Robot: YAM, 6 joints.
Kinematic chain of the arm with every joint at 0, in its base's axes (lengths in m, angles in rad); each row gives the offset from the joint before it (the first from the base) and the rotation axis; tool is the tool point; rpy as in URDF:
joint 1: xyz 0 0 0.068 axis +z
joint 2: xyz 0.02 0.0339 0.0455 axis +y
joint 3: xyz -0.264 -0.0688 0 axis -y
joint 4: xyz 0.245 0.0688 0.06 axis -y
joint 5: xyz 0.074 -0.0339 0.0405 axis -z
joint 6: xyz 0.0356 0 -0.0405 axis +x
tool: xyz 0 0 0 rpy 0 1.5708 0
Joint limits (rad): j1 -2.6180..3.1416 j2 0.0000..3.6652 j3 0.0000..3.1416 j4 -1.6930..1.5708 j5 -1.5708..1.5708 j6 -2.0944..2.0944
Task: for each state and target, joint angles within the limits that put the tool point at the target. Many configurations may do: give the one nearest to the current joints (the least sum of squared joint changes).
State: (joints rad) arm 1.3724 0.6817 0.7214 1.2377 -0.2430 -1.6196
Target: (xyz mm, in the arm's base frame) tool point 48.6 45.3 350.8
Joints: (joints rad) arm 0.7896 0.4003 0.2883 1.3153 0.0734 -1.6196
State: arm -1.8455 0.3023 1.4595 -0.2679 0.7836 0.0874
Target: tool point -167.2 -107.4 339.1
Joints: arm -2.4403 0.9165 0.8897 -0.3613 0.8117 0.0874
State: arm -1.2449 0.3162 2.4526 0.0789 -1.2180 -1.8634
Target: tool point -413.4 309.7 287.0
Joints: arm -0.5740 0.0000 2.4220 -0.1575 -1.5620 -1.8634
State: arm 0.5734 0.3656 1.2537 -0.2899 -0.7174 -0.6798
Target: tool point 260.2 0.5 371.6
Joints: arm -0.0749 1.1514 1.0979 -0.2389 -0.5955 -0.6798
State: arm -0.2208 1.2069 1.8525 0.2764 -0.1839 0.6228
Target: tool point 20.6 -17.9 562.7
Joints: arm -0.4844 0.6543 1.3866 0.0928 0.1764 0.6228
